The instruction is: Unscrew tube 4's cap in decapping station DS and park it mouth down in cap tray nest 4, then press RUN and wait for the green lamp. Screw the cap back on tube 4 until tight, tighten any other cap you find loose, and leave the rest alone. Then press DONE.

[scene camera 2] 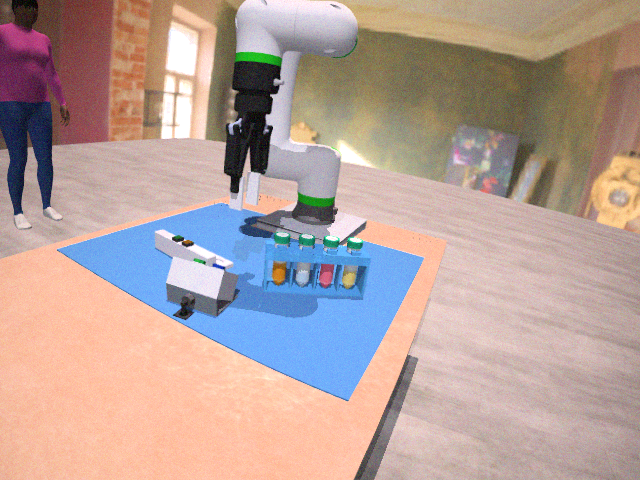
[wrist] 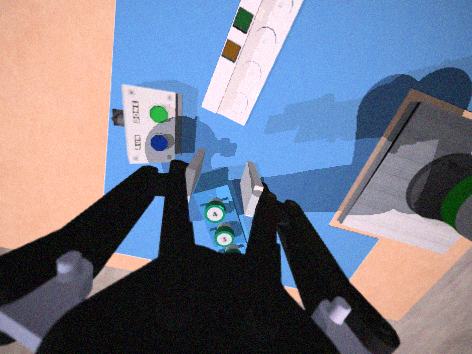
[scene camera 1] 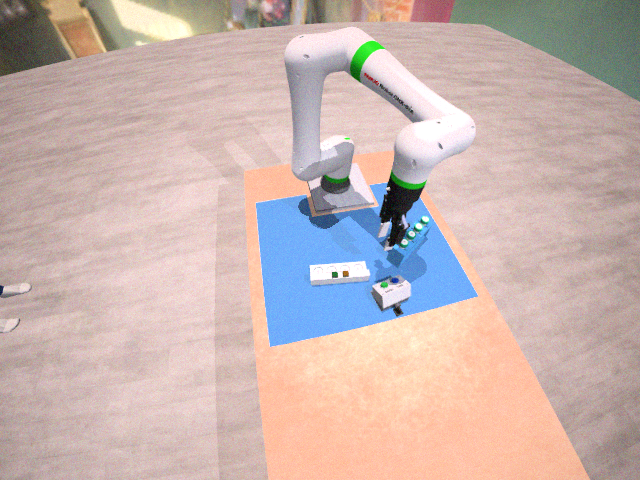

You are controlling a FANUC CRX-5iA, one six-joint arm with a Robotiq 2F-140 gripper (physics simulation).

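Where they show: gripper, fingertip midpoint: [scene camera 2: 243, 206] [wrist: 223, 166] [scene camera 1: 384, 242]; arm's base, origin of the base link: [scene camera 2: 313, 217] [wrist: 443, 186] [scene camera 1: 335, 183].
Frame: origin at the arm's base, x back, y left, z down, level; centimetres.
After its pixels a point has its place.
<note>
My gripper [scene camera 1: 386, 237] @[x -47.4, y 0.2, z -13.5 cm] [scene camera 2: 244, 198] @[x -47.4, y 0.2, z -13.5 cm] [wrist: 223, 166] @[x -47.4, y 0.2, z -13.5 cm] points down, partly open with nothing between its fingertips. In the wrist view its pads stand to either side of the near end of the blue tube rack [scene camera 2: 315, 294] @[x -46.2, y 18.1, z 2.7 cm] [wrist: 220, 192] @[x -46.9, y 7.0, z -6.7 cm], above it. Tube 4's green cap [scene camera 1: 404, 242] @[x -47.4, y 9.5, z -9.3 cm] [scene camera 2: 282, 238] @[x -48.6, y 10.4, z -9.1 cm] [wrist: 215, 214] @[x -47.1, y 9.6, z -9.3 cm] sits on its tube, at the rack end nearest the button box. Cap 3 [wrist: 224, 238] @[x -44.8, y 14.0, z -9.3 cm] is beside it; the other caps are partly hidden by the gripper in the wrist view. The white cap tray [scene camera 1: 338, 279] @[x -49.8, y -16.9, z -0.5 cm] [wrist: 212, 102] @[x -50.8, y -6.4, z -1.7 cm] shows no cap in its visible nests.
The button box [scene camera 1: 391, 296] @[x -63.3, y -2.7, z -4.1 cm] [scene camera 2: 193, 279] @[x -63.9, y -0.3, z -2.9 cm] has a blue RUN button [wrist: 159, 143] @[x -58.0, y 1.4, z -4.2 cm] and a green DONE button [wrist: 159, 114] @[x -58.2, y -3.1, z -4.1 cm]. The tray carries a dark green lamp [scene camera 1: 334, 274] @[x -48.3, y -18.0, z -2.5 cm] [wrist: 243, 20] @[x -48.2, y -17.7, z -2.5 cm] and an amber one [scene camera 1: 345, 273] @[x -49.2, y -14.1, z -2.5 cm] [wrist: 231, 51] @[x -49.1, y -13.8, z -2.5 cm]. The arm's base plate [scene camera 2: 273, 224] @[x -14.5, y -8.0, z 0.7 cm] stands behind.
</note>
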